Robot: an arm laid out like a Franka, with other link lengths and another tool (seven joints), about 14 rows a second.
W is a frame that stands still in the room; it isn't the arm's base.
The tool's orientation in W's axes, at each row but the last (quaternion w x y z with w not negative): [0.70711, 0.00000, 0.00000, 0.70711]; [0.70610, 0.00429, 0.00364, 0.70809]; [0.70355, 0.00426, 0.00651, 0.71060]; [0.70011, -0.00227, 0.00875, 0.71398]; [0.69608, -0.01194, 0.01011, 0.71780]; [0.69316, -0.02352, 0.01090, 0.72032]
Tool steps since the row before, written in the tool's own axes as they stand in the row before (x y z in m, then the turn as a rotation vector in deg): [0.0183, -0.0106, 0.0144, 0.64, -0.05, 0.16]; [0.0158, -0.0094, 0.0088, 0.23, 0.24, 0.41]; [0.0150, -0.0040, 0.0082, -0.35, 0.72, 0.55]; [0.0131, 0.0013, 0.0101, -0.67, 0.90, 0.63]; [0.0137, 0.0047, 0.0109, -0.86, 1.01, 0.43]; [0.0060, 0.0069, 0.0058, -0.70, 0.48, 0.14]
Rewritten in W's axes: [0.0106, 0.0183, 0.0144, 0.05, 0.64, 0.16]; [0.0095, 0.0158, 0.0087, -0.24, 0.23, 0.41]; [0.0040, 0.0151, 0.0081, -0.71, -0.36, 0.56]; [-0.0015, 0.0132, 0.0099, -0.88, -0.68, 0.65]; [-0.0052, 0.0139, 0.0105, -0.98, -0.88, 0.45]; [-0.0072, 0.0060, 0.0054, -0.46, -0.71, 0.17]
